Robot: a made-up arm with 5 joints. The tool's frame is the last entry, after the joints. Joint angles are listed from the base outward.
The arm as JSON. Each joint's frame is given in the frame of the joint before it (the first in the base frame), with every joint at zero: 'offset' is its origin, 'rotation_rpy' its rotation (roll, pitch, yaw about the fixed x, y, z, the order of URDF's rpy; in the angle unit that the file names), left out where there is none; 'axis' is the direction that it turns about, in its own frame. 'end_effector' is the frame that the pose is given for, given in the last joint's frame.
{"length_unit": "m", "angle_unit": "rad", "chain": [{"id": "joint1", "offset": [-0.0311, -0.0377, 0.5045], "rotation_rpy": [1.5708, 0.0, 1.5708], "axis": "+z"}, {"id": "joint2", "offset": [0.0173, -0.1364, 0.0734], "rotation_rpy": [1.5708, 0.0, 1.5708], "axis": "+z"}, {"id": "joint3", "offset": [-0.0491, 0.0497, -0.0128], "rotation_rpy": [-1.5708, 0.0, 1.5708], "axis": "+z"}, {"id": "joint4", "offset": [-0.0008, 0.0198, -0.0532], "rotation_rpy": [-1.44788, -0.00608, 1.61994], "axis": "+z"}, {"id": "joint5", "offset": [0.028, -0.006, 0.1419], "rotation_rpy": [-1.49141, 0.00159, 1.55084], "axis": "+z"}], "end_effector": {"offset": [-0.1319, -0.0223, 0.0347], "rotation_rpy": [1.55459, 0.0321, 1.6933]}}
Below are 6 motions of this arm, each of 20 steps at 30 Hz.
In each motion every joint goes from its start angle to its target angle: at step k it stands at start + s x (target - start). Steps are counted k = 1, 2, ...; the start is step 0. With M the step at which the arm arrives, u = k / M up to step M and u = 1 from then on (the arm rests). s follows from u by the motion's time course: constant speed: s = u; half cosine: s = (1 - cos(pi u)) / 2; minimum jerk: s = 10 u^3 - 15 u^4 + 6 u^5.
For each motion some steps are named. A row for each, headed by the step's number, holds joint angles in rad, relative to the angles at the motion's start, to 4 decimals.
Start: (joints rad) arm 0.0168 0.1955 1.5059 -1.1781 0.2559
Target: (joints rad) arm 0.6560 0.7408 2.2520 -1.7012 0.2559
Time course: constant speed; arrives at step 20
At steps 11, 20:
11: 0.3516 0.2999 0.4104 -0.2877 0.0000
20: 0.6392 0.5453 0.7461 -0.5231 0.0000

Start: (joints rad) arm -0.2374 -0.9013 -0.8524 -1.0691 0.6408
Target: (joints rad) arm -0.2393 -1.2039 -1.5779 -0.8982 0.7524
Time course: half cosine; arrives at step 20
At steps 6, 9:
6: -0.0004 -0.0624 -0.1495 0.0352 0.0230
9: -0.0008 -0.1276 -0.3060 0.0721 0.0471

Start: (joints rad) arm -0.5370 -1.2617 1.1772 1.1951 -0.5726
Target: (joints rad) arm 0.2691 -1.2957 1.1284 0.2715 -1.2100
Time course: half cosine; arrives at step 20
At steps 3, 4, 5, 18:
3: 0.0439 -0.0019 -0.0027 -0.0503 -0.0347
4: 0.0770 -0.0032 -0.0047 -0.0882 -0.0609
5: 0.1181 -0.0050 -0.0071 -0.1353 -0.0933
18: 0.7864 -0.0332 -0.0476 -0.9010 -0.6218

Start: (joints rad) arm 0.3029 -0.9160 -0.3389 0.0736 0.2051
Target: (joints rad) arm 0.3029 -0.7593 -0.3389 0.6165 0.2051
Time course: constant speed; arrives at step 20
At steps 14, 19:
14: 0.0000 0.1097 0.0000 0.3800 0.0000
19: 0.0000 0.1489 0.0000 0.5158 0.0000

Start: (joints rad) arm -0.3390 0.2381 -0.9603 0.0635 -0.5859
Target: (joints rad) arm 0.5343 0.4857 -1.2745 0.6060 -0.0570
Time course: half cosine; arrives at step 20
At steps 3, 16, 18, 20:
3: 0.0476 0.0135 -0.0171 0.0296 0.0288
16: 0.7899 0.2240 -0.2842 0.4907 0.4784
18: 0.8519 0.2415 -0.3065 0.5292 0.5160
20: 0.8733 0.2476 -0.3142 0.5425 0.5289

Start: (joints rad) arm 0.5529 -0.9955 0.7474 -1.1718 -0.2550
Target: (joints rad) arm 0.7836 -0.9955 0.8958 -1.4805 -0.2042
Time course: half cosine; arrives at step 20
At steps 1, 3, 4, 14, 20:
1: 0.0014 0.0000 0.0009 -0.0019 0.0003
3: 0.0126 0.0000 0.0081 -0.0168 0.0028
4: 0.0220 0.0000 0.0142 -0.0295 0.0049
14: 0.1832 0.0000 0.1178 -0.2451 0.0403
20: 0.2307 0.0000 0.1484 -0.3087 0.0508

